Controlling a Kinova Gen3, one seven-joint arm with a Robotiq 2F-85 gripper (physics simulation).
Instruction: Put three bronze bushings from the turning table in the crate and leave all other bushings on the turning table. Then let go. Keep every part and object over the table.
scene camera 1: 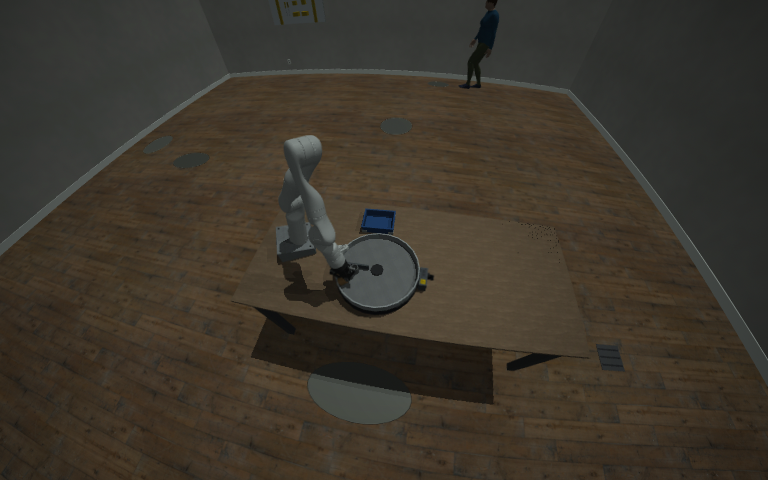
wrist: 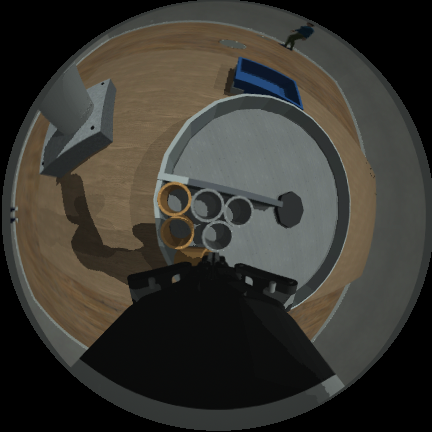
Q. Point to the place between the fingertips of the gripper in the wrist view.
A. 213, 258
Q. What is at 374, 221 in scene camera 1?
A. A blue crate.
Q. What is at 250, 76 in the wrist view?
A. A blue crate.
